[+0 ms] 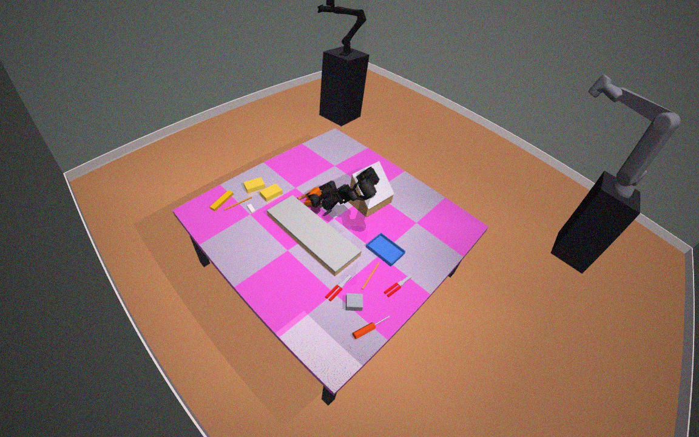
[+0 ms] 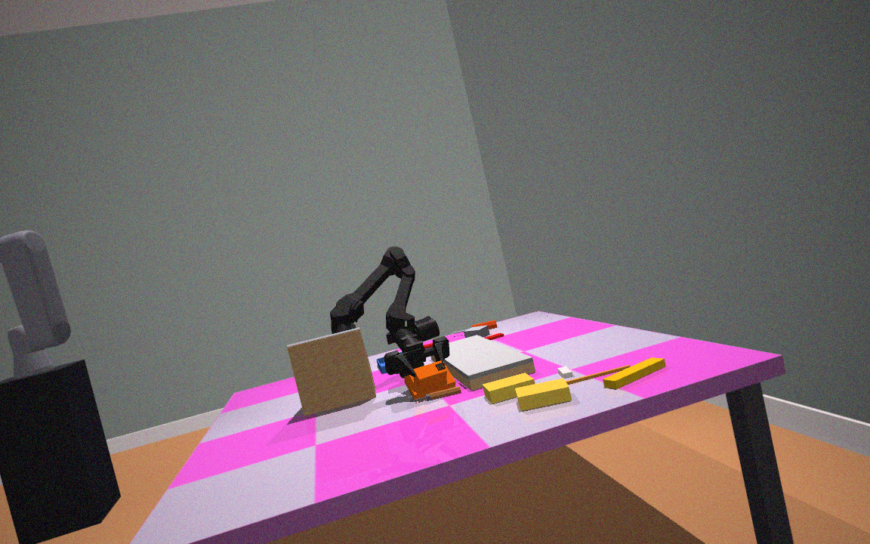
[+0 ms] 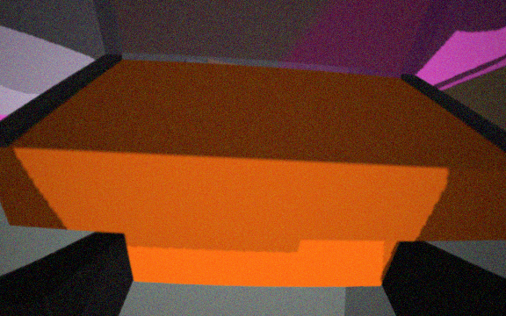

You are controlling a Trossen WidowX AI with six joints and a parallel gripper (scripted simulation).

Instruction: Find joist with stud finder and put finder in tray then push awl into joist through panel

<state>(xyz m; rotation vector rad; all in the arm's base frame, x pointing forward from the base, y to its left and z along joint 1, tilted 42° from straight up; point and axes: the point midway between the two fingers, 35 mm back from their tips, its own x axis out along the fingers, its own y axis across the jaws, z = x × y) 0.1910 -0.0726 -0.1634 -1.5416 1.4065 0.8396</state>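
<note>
The orange stud finder is 1 cm ahead of my gripper tip and 1 cm below it. Also, from my gripper tip: square indicator (3 cm ahead, 1 cm to the right, 1 cm above); brown-handled awl (2 cm behind, 4 cm to the right, 5 cm below); small white block (29 cm ahead, 19 cm to the right, 6 cm below).
</note>
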